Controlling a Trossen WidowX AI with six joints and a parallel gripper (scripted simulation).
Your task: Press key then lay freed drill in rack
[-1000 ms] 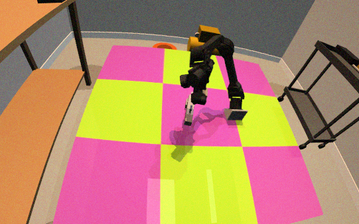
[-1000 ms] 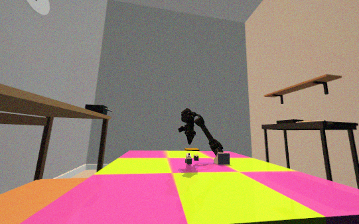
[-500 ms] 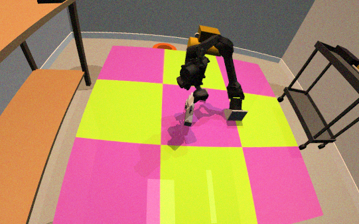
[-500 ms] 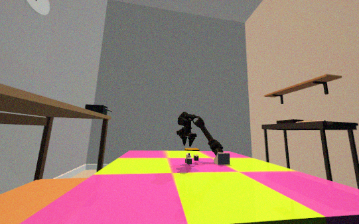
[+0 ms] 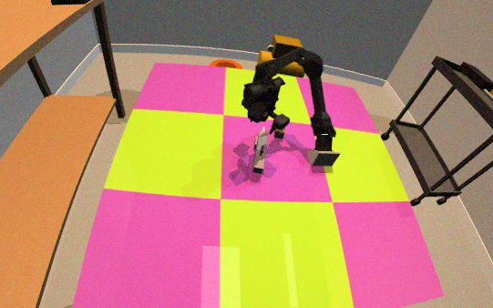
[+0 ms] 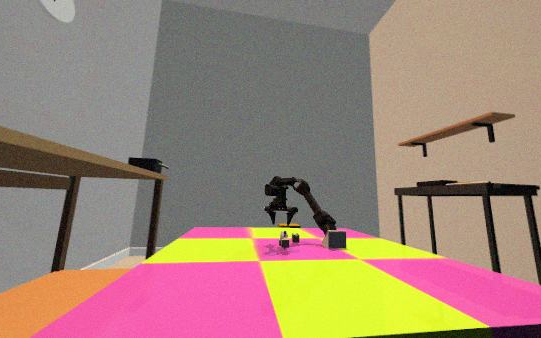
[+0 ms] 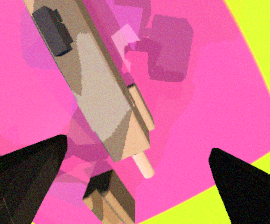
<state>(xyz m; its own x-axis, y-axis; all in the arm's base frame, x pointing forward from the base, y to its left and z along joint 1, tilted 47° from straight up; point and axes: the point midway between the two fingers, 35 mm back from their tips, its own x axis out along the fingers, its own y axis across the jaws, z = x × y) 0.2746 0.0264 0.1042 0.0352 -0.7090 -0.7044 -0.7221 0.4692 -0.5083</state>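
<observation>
The drill lies 50 mm below my gripper tip, 20 mm behind it and 10 mm to the left of it. Also, from my gripper tip: key: 90 mm to the left, 50 mm below; then rack: 110 mm behind, 80 mm to the right, 80 mm below.
</observation>
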